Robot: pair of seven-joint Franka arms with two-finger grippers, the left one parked.
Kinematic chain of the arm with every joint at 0, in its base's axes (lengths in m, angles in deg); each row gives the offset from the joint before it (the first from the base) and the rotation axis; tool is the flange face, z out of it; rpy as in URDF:
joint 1: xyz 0 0 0.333 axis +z
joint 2: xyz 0 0 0 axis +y
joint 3: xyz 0 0 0.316 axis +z
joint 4: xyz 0.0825 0 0 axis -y
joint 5: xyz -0.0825 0 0.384 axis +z
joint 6: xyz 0 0 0 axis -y
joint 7: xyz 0.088 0 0 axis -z
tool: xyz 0 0 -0.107 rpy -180 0 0
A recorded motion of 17 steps. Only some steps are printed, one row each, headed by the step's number.
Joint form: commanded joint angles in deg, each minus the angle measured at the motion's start. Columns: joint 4, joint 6, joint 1, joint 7, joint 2, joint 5, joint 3.
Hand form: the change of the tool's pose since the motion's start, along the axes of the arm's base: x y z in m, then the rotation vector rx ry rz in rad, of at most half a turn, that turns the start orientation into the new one. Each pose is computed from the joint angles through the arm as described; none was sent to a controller.
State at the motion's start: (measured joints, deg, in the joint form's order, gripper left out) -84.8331 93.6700 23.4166 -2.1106 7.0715 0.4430 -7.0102
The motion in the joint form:
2: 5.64 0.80 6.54 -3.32 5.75 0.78 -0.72
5: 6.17 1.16 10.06 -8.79 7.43 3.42 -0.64
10: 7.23 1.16 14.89 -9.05 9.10 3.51 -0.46
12: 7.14 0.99 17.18 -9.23 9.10 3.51 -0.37
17: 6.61 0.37 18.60 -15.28 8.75 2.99 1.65
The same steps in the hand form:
2: 0.0055 0.0749 -0.0127 0.0010 -0.0131 0.1615
5: -0.0063 0.1193 -0.0261 0.0346 0.0117 0.3177
10: -0.0280 0.1725 -0.0359 0.0293 0.0227 0.4099
12: -0.0431 0.1945 -0.0369 0.0276 0.0278 0.4545
17: -0.0658 0.2205 -0.0390 0.0213 0.0411 0.6191

